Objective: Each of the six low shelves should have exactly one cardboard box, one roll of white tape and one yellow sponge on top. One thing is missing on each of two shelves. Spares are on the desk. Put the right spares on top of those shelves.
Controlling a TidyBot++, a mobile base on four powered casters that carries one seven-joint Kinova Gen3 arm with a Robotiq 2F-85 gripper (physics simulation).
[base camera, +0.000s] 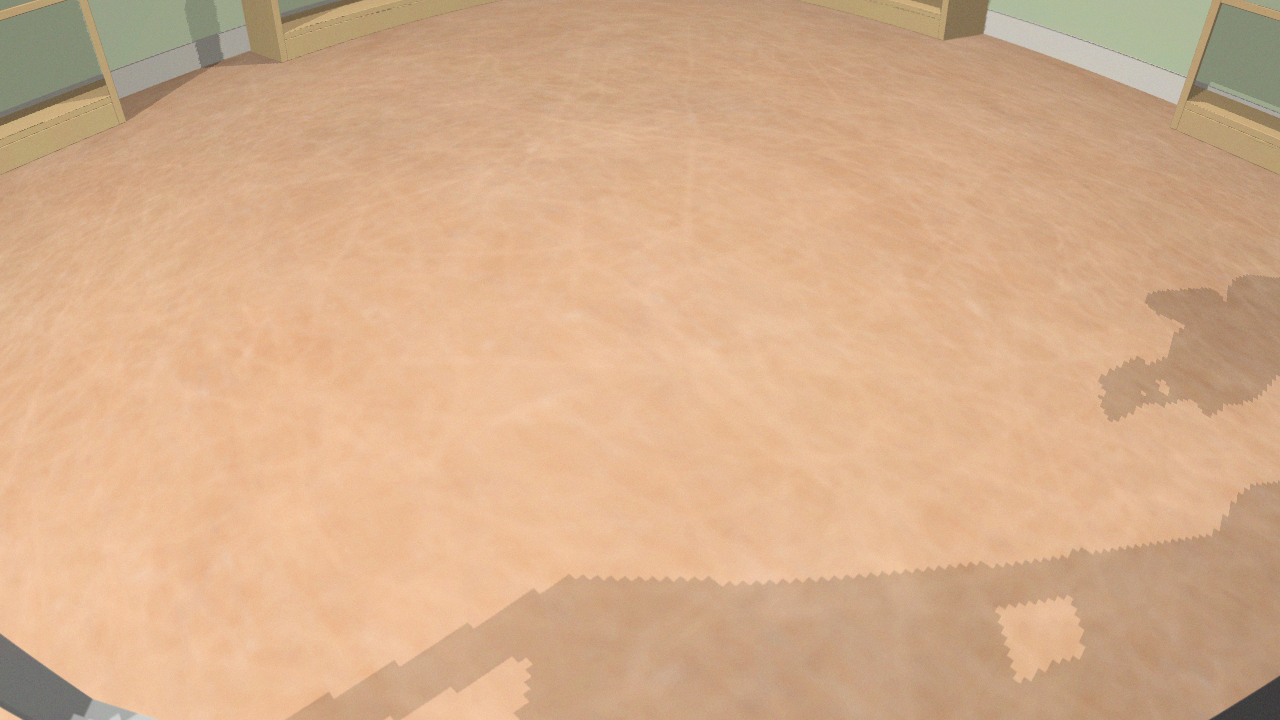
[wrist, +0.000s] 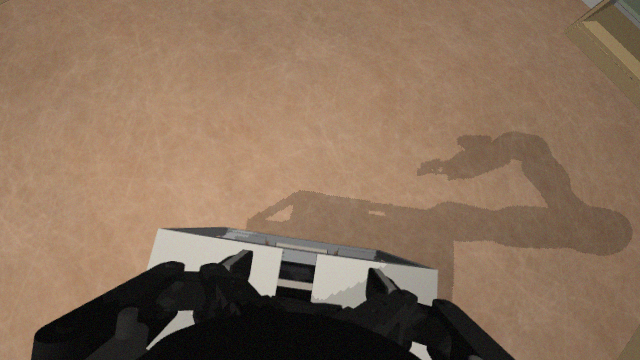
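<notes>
My gripper (wrist: 309, 272) is open with nothing between its fingers. It shows in the wrist view over the white front of my own base, above the floor. Parts of low wooden shelves show in the base camera view: one at the left edge (base camera: 62, 143), one at the back left (base camera: 262, 31), one at the back right (base camera: 965, 17) and one at the right edge (base camera: 1230, 138). A shelf corner (wrist: 600, 52) shows at the top right of the wrist view. The shelf tops are out of view. No cardboard box, tape roll, sponge or desk shows in either view.
A brown floor (base camera: 626, 313) (wrist: 250, 125) lies between the shelves. Green walls (base camera: 1109, 35) with a pale baseboard (base camera: 1087, 58) stand behind. The shadow of my arm and base falls on the floor at the right. Another wooden edge (wrist: 632, 350) shows at the wrist view's bottom right.
</notes>
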